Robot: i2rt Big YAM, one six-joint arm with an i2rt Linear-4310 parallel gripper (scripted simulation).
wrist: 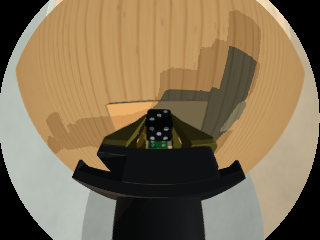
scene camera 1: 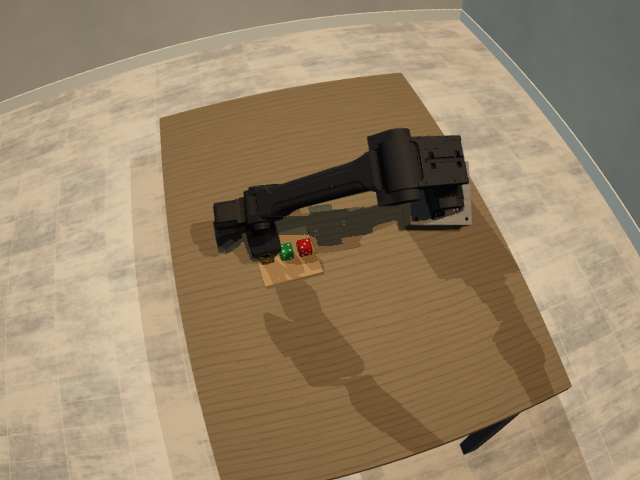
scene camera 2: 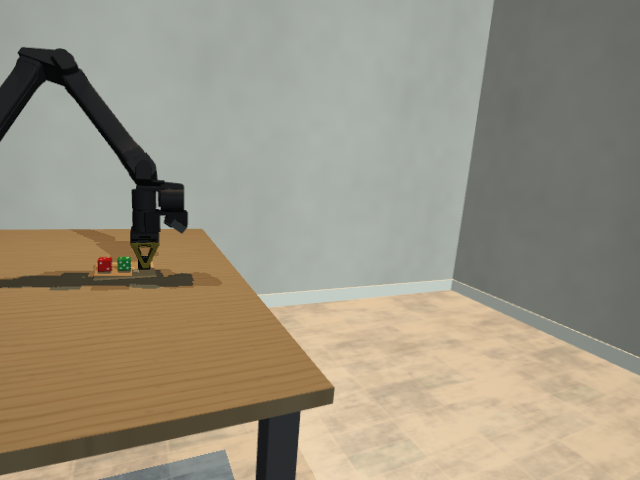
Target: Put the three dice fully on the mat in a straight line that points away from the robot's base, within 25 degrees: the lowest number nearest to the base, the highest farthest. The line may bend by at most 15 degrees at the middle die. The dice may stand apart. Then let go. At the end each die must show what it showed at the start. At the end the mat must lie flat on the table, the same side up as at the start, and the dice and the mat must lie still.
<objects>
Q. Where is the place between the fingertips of the gripper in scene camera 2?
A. At 145, 266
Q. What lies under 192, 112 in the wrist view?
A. A tan mat.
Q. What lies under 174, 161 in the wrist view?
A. The gripper.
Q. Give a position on a tan mat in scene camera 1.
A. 277, 272
</objects>
